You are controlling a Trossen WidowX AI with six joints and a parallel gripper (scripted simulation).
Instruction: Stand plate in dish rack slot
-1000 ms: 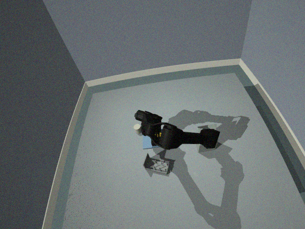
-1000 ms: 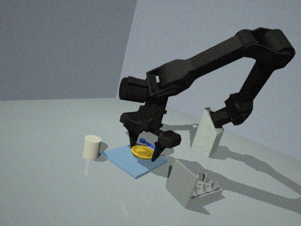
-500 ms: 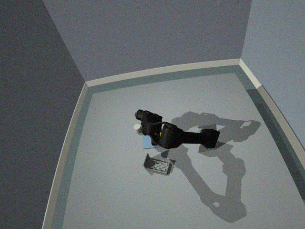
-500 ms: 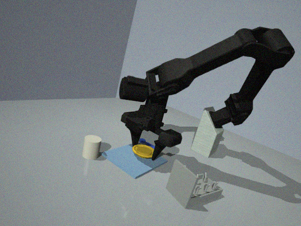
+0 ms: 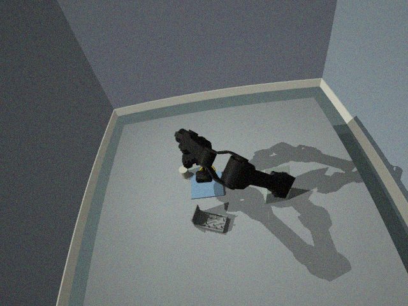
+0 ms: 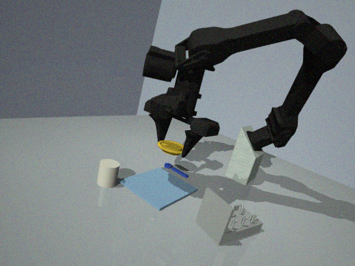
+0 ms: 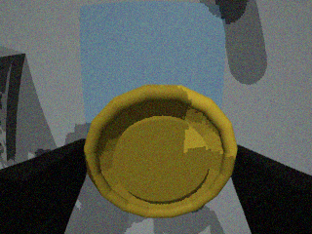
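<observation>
Right now the grey dish rack is 1 cm behind my gripper tip, 19 cm to the left of it and 7 cm below it. Round my gripper tip: light blue mat (2 cm ahead, 1 cm to the left, 9 cm below); then blue spoon (9 cm behind, 5 cm to the right, 9 cm below); then yellow plate (1 cm above).
</observation>
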